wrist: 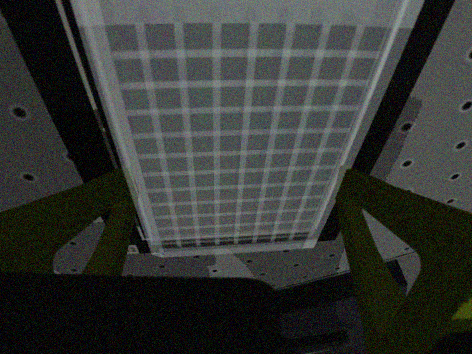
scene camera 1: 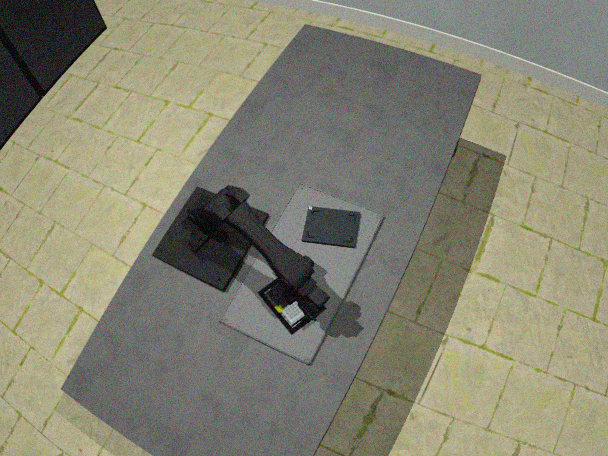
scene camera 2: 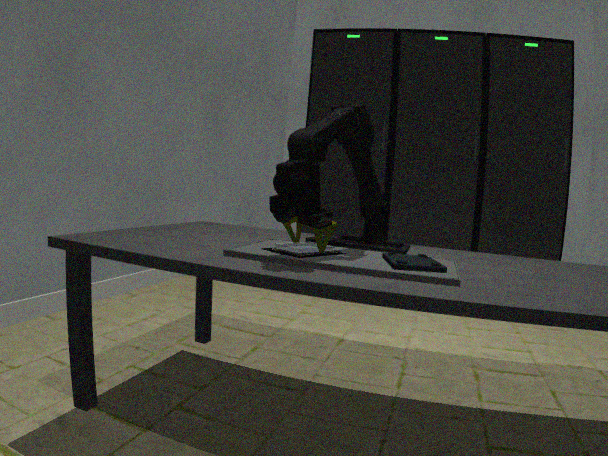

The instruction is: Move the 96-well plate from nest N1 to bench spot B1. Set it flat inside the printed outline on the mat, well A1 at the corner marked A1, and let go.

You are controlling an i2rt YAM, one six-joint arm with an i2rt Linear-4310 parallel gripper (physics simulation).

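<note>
The clear 96-well plate lies flat in the black nest on the grey board. A small white label shows at a near corner of the nest in the wrist view. My gripper points down with one olive finger against each long side of the plate and is shut on it. In scene camera 1 the arm hides part of the plate and nest. The dark mat with corner marks lies on the same board, a white mark at one corner.
The grey perforated board lies on the dark table. The arm's black base plate is beside the board. Tall dark cabinets stand behind the table.
</note>
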